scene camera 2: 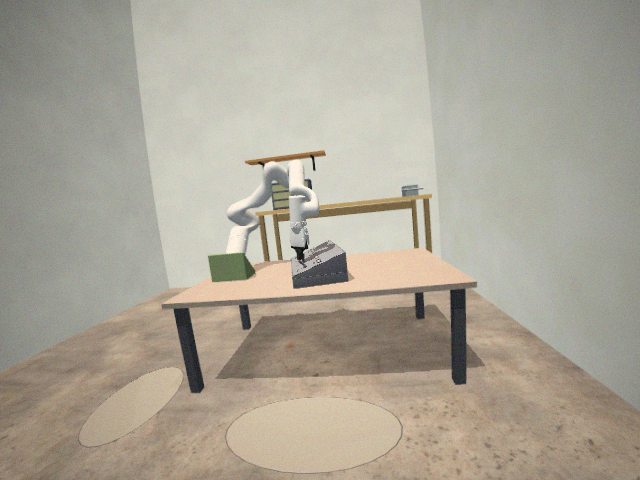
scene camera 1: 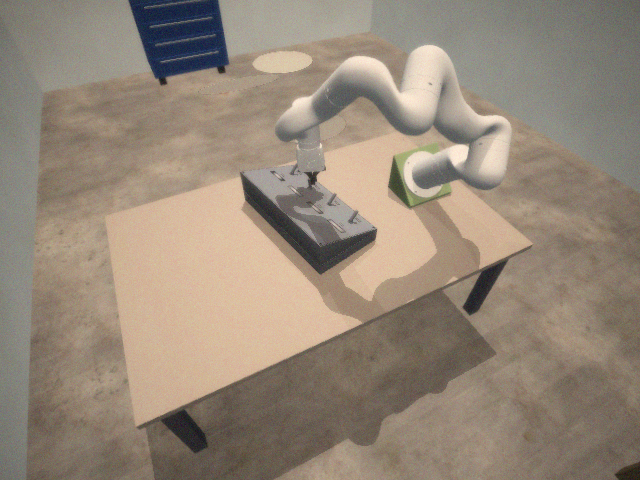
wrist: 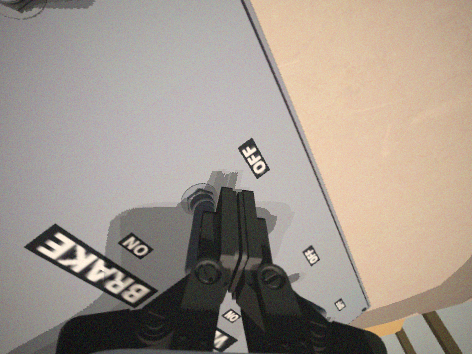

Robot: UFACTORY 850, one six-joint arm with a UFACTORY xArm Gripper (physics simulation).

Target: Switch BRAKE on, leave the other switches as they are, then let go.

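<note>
The grey sloped switch console (scene camera 1: pixel 281 222) (scene camera 2: pixel 328 273) (wrist: pixel 125 100) stands on the table. In the wrist view the BRAKE label (wrist: pixel 92 265) is at the lower left, with an ON label (wrist: pixel 135 245) and an OFF label (wrist: pixel 254 158) on opposite sides of the dark BRAKE lever (wrist: pixel 194 240). My gripper (scene camera 1: pixel 311 184) (scene camera 2: pixel 300 258) (wrist: pixel 231 208) is shut and empty, low over the console. Its fingers are right beside the lever, on the OFF side; the lever's tip is hidden behind the left finger, and I cannot tell whether they touch.
Other levers (scene camera 1: pixel 294 168) (scene camera 1: pixel 332 198) (scene camera 1: pixel 354 215) stand along the console on both sides of my gripper. A green wedge (scene camera 1: pixel 398 175) (scene camera 2: pixel 227 267) carries the arm's base on the table (scene camera 1: pixel 206 310) (scene camera 2: pixel 403 268). A blue cabinet (scene camera 1: pixel 180 33) stands beyond it.
</note>
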